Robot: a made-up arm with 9 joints. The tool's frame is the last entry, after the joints.
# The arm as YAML. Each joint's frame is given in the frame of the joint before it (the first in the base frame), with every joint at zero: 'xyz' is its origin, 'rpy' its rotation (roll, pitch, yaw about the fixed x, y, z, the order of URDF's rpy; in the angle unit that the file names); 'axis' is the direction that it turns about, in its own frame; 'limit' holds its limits. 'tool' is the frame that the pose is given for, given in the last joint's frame.
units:
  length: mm
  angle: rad
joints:
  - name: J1
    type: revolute
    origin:
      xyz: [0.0, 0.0, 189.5]
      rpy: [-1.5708, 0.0, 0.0]
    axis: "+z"
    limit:
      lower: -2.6
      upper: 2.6
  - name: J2
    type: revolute
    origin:
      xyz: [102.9, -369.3, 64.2]
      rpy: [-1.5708, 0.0, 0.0]
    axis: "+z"
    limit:
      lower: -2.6
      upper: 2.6
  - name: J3
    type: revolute
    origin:
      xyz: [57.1, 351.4, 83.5]
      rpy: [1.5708, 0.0, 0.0]
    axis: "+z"
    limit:
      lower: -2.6
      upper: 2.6
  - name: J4
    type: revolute
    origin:
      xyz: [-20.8, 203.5, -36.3]
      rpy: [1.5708, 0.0, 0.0]
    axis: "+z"
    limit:
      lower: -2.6
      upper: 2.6
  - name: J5
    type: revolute
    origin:
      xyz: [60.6, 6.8, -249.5]
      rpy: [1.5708, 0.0, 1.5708]
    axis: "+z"
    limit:
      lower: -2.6
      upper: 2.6
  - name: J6
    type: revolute
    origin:
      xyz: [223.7, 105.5, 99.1]
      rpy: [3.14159, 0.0, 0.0]
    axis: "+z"
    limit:
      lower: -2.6
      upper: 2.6
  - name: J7
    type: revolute
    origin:
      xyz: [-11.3, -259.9, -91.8]
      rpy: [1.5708, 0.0, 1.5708]
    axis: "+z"
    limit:
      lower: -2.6
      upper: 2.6
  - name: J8
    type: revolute
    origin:
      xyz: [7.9, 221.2, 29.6]
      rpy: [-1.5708, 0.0, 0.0]
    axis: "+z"
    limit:
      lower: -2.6
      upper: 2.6
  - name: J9
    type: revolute
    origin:
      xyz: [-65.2, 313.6, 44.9]
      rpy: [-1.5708, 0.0, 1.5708]
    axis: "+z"
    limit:
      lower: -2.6
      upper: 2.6
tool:
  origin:
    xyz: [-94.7, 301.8, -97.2]
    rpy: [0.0, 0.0, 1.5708]
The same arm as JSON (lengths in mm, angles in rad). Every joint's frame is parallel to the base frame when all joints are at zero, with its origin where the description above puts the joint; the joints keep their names.
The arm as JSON. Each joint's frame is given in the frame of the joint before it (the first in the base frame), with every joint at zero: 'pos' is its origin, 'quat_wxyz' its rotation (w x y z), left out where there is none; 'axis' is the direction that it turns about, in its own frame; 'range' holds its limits. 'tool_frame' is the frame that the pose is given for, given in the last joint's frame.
{"length_unit": "mm", "angle_unit": "rad", "joints": [
  {"joint": "J1", "pos": [0.0, 0.0, 189.5], "axis": [0.0, 1.0, 0.0], "range": [-2.6, 2.6]},
  {"joint": "J2", "pos": [102.9, 64.2, 369.3], "axis": [0.0, 0.0, -1.0], "range": [-2.6, 2.6]},
  {"joint": "J3", "pos": [57.1, -351.4, -83.5], "axis": [0.0, 1.0, 0.0], "range": [-2.6, 2.6]},
  {"joint": "J4", "pos": [-20.8, -36.3, -203.5], "axis": [0.0, 0.0, 1.0], "range": [-2.6, 2.6]},
  {"joint": "J5", "pos": [60.6, 6.8, -249.5], "axis": [1.0, 0.0, 0.0], "range": [-2.6, 2.6]},
  {"joint": "J6", "pos": [99.1, 223.7, 105.5], "axis": [-1.0, 0.0, 0.0], "range": [-2.6, 2.6]},
  {"joint": "J7", "pos": [91.8, -11.3, 259.9], "axis": [0.0, 1.0, 0.0], "range": [-2.6, 2.6]},
  {"joint": "J8", "pos": [-221.2, 29.6, -7.9], "axis": [-1.0, 0.0, 0.0], "range": [-2.6, 2.6]},
  {"joint": "J9", "pos": [-44.9, -313.6, 65.2], "axis": [0.0, 0.0, 1.0], "range": [-2.6, 2.6]}
], "tool_frame": {"pos": [301.8, 94.7, -97.2], "quat_wxyz": [1.0, -0.000004, 0.000002, 0.000004]}}

